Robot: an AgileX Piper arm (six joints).
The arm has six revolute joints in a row. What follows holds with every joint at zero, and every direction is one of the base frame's.
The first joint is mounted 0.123 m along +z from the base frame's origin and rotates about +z.
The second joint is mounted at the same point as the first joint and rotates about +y.
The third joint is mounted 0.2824 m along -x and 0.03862 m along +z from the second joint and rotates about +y.
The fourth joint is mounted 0.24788 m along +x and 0.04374 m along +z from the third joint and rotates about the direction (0.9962, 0, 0.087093).
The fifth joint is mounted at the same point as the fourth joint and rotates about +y.
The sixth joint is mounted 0.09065 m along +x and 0.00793 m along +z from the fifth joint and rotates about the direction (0.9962, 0, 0.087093).
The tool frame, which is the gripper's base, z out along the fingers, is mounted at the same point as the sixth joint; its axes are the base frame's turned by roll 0, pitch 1.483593 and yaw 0 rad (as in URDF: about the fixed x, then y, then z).
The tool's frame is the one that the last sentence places.
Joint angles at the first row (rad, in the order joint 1, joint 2, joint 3, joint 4, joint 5, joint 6):
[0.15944, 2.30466, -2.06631, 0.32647, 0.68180, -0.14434]
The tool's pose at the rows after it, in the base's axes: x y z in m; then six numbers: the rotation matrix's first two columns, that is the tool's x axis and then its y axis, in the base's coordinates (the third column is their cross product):
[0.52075 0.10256 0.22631 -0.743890 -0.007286 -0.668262 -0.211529 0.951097 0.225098]
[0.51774 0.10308 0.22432 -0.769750 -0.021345 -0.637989 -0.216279 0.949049 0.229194]
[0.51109 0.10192 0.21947 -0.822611 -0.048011 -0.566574 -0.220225 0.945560 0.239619]
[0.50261 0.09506 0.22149 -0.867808 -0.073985 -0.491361 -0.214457 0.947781 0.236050]
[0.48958 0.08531 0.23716 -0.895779 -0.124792 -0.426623 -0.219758 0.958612 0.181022]
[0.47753 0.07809 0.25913 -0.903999 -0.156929 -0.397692 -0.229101 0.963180 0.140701]
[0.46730 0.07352 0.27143 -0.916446 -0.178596 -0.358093 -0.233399 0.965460 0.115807]
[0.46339 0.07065 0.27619 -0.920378 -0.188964 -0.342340 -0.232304 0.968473 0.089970]
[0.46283 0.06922 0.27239 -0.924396 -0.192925 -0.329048 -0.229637 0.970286 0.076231]
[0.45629 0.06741 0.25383 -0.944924 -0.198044 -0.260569 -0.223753 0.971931 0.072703]
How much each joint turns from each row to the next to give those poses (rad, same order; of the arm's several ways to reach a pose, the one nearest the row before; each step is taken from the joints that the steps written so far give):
[0.00000, -0.00003, 0.00003, 0.00196, 0.00387, -0.00001]
[0.00001, 0.00001, -0.00155, -0.00001, 0.04417, -0.00060]
[-0.00398, 0.00003, -0.00005, 0.00001, 0.09469, -0.00002]
[-0.01175, -0.01406, 0.00005, -0.02095, 0.10665, 0.01032]
[-0.00807, -0.04328, 0.00003, -0.07330, 0.11906, 0.01400]
[-0.00545, -0.04894, -0.00651, -0.04626, 0.08774, 0.00225]
[-0.00238, -0.03170, 0.00002, -0.03055, 0.07377, 0.00169]
[0.00000, -0.01265, 0.00003, -0.02913, 0.02728, 0.00406]
[0.00002, 0.00032, 0.01242, -0.01588, 0.00002, 0.00194]
[-0.00001, -0.00651, 0.07741, -0.01116, 0.00003, 0.00126]

